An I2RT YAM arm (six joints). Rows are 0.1 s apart.
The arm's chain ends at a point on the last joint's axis. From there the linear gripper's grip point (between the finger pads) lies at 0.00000 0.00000 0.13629 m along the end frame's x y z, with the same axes.
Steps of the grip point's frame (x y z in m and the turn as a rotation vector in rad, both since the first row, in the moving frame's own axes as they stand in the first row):
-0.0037, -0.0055, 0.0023, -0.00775, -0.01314, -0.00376
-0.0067, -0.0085, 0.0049, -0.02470, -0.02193, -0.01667
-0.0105, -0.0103, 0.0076, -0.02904, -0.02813, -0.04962
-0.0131, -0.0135, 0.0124, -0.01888, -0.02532, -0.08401
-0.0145, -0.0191, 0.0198, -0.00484, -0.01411, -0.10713
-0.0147, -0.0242, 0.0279, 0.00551, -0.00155, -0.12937
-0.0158, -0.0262, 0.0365, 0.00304, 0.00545, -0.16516
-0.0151, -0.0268, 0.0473, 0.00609, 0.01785, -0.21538
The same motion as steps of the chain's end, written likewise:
-0.0019, -0.0066, 0.0023, -0.00775, -0.01314, -0.00376
-0.0037, -0.0119, 0.0050, -0.02470, -0.02193, -0.01667
-0.0068, -0.0144, 0.0077, -0.02904, -0.02813, -0.04962
-0.0098, -0.0162, 0.0125, -0.01888, -0.02532, -0.08401
-0.0126, -0.0199, 0.0198, -0.00484, -0.01411, -0.10713
-0.0144, -0.0235, 0.0279, 0.00551, -0.00155, -0.12937
-0.0165, -0.0257, 0.0365, 0.00304, 0.00545, -0.16516
-0.0174, -0.0257, 0.0473, 0.00609, 0.01785, -0.21538

